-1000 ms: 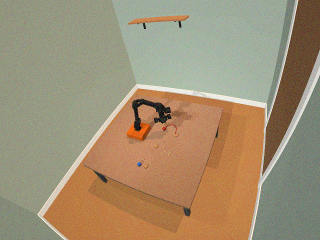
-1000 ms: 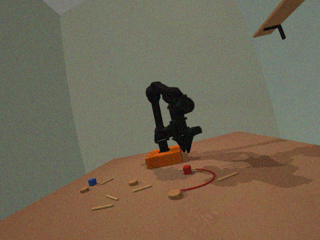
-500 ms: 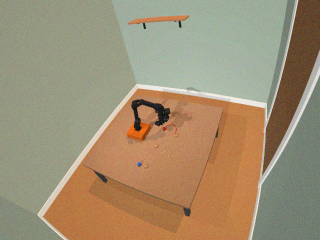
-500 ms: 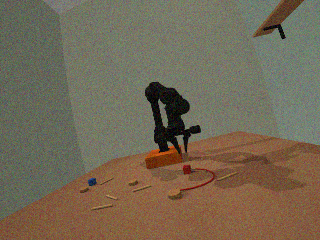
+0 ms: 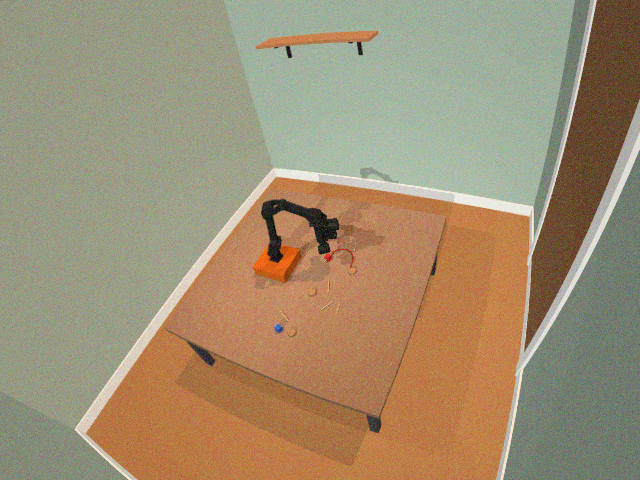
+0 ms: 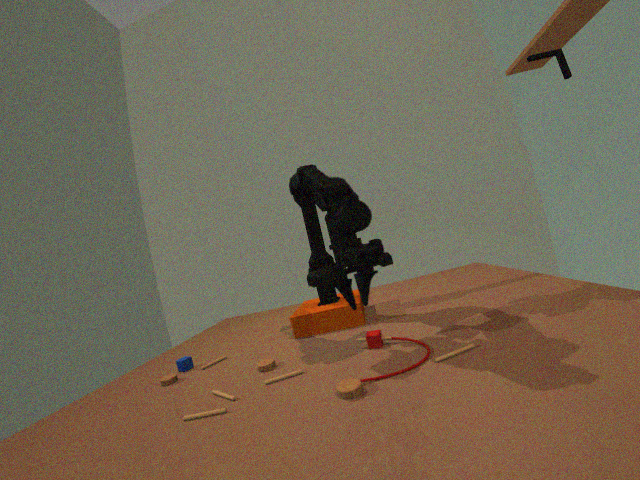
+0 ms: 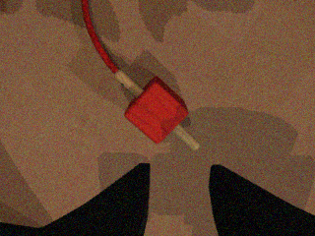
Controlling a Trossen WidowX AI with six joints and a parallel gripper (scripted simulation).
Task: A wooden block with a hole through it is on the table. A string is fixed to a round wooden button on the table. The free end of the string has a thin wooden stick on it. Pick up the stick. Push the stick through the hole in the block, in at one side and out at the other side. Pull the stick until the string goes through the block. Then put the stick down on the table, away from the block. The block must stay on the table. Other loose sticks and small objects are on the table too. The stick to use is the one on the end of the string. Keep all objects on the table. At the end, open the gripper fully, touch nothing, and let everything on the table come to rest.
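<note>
The red block is 1 cm to the left of my gripper tip and 7 cm below it. From my gripper tip the other things lie so: thin stick (3 cm to the left, 7 cm below); blue cube (2 cm behind, 50 cm to the right, 7 cm below); round wooden button (17 cm ahead, 3 cm to the right, 8 cm below).
</note>
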